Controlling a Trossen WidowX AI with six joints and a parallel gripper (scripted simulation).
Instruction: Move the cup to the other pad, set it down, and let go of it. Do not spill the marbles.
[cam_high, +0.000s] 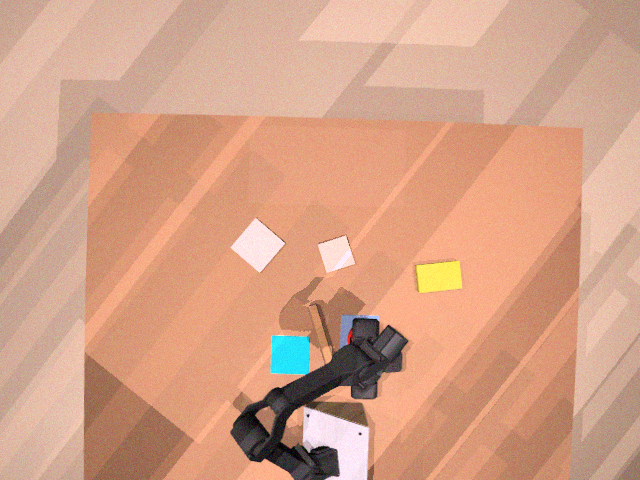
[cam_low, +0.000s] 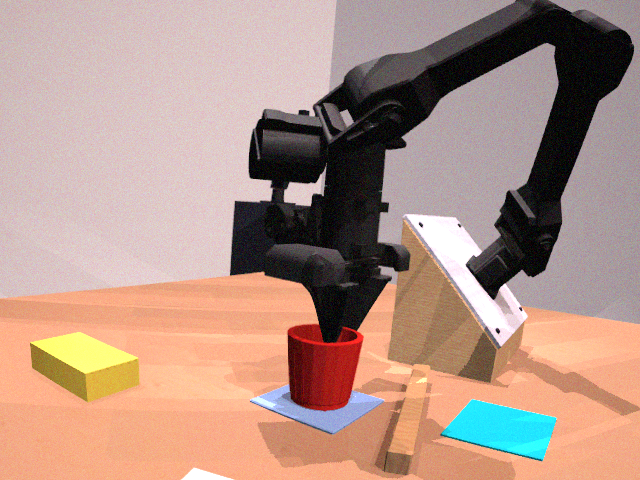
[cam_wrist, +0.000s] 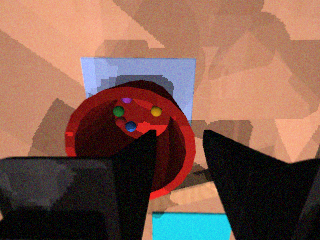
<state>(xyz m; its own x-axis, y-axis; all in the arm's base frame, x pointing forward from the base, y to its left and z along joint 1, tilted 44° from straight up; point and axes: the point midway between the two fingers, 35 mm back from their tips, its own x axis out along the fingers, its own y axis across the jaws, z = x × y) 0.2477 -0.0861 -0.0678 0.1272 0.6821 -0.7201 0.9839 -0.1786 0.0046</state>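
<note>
Now: gripper tip 30 mm short of the red cup and 20 mm above it. Round my gripper tip: cyan pad: 180 mm to the left, 70 mm below; thin wooden bar: 10 mm ahead, 90 mm to the left, 60 mm below.
</note>
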